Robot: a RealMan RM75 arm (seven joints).
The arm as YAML. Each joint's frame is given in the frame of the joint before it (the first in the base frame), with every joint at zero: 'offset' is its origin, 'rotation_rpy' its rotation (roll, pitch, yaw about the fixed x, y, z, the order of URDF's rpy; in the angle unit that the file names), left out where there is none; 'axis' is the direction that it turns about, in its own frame. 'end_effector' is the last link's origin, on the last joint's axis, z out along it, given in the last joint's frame.
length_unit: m
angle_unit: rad
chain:
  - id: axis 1
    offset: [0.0, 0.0, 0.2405]
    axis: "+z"
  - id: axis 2
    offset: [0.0, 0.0, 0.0]
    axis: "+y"
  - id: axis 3
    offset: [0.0, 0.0, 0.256]
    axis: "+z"
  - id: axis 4
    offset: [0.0, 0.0, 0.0]
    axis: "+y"
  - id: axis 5
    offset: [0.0, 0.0, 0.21]
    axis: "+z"
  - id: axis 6
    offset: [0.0, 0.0, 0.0]
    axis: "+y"
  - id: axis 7
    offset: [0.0, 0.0, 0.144]
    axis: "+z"
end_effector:
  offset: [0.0, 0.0, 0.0]
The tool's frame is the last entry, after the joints.
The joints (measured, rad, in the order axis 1, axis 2, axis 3, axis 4, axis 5, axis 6, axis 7), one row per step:
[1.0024, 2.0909, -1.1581, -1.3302, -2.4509, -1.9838, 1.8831]
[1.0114, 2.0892, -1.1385, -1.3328, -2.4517, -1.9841, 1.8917]
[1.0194, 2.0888, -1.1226, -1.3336, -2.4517, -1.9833, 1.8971]
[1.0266, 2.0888, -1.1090, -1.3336, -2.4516, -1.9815, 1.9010]
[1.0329, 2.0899, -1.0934, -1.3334, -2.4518, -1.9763, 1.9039]
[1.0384, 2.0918, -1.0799, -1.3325, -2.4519, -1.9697, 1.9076]
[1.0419, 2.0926, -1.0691, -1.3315, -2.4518, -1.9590, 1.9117]
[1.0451, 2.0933, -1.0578, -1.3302, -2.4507, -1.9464, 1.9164]
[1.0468, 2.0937, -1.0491, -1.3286, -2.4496, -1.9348, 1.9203]
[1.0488, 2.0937, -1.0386, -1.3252, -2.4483, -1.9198, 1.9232]
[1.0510, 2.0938, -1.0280, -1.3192, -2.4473, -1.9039, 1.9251]
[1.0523, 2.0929, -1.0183, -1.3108, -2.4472, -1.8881, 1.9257]
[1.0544, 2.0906, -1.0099, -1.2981, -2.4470, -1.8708, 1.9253]
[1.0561, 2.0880, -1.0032, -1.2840, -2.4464, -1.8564, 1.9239]
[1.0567, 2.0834, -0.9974, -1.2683, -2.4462, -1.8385, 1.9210]
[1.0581, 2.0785, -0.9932, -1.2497, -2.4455, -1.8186, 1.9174]
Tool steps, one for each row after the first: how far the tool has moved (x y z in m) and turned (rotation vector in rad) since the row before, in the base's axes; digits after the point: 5 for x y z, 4 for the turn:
[-0.00293, 0.00225, 0.00338, 0.0148, 0.0129, -0.0071]
[-0.00267, 0.00173, 0.00225, 0.0103, 0.0119, -0.0042]
[-0.00243, 0.00154, 0.00171, 0.0087, 0.0110, -0.0028]
[-0.00233, 0.00188, 0.00155, 0.0112, 0.0145, -0.0032]
[-0.00217, 0.00171, 0.00092, 0.0104, 0.0140, -0.0040]
[-0.00166, 0.00213, 0.00088, 0.0135, 0.0135, -0.0043]
[-0.00171, 0.00235, 0.00093, 0.0148, 0.0156, -0.0050]
[-0.00108, 0.00204, 0.00070, 0.0127, 0.0130, -0.0049]
[-0.00108, 0.00268, 0.00086, 0.0152, 0.0156, -0.0052]
[-0.00079, 0.00283, 0.00056, 0.0142, 0.0155, -0.0061]
[0.00010, 0.00297, 0.00053, 0.0133, 0.0131, -0.0074]
[0.00044, 0.00336, 0.00030, 0.0122, 0.0115, -0.0078]
[0.00093, 0.00288, -0.00002, 0.0079, 0.0089, -0.0079]
[0.00162, 0.00360, 0.00038, 0.0114, 0.0080, -0.0077]
[0.00159, 0.00378, -0.00010, 0.0106, 0.0074, -0.0071]

